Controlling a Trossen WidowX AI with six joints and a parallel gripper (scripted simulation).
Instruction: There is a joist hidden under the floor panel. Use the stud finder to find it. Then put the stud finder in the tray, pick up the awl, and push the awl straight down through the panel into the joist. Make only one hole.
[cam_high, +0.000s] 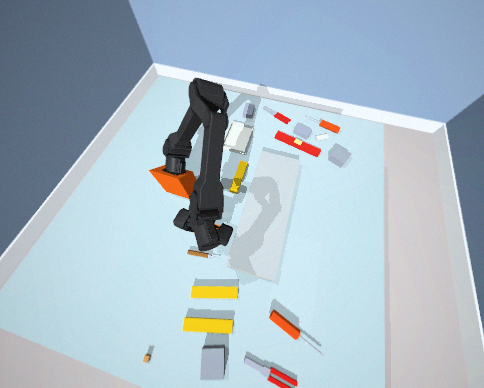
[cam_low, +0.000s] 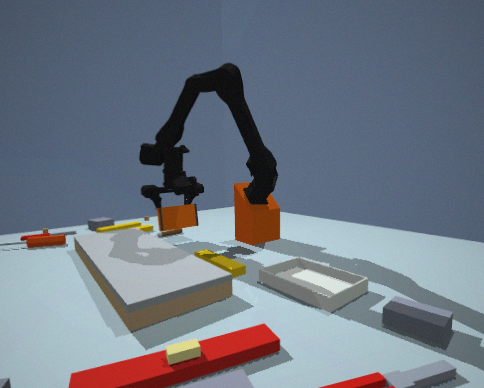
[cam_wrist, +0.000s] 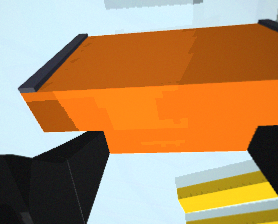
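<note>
Now: the orange stud finder 1 cm ahead of my gripper tip and 1 cm to the left of it. From my gripper tip the other things lie so: brown-handled awl 2 cm ahead, 6 cm to the right, 7 cm below; then red level 19 cm ahead, 59 cm to the left, 6 cm below; then white tray 9 cm behind, 51 cm to the left, 6 cm below.
</note>
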